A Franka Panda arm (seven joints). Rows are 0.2 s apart.
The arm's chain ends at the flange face. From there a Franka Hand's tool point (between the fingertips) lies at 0.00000 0.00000 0.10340 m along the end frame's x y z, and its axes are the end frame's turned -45 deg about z.
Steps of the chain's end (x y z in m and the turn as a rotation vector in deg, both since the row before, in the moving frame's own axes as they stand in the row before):
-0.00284 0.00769 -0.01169 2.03 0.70 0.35
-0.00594 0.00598 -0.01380 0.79 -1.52 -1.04
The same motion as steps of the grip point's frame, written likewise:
-0.00396 0.00174 -0.01176 0.94 1.93 0.35
-0.00939 -0.00291 -0.01385 1.63 -0.52 -1.04

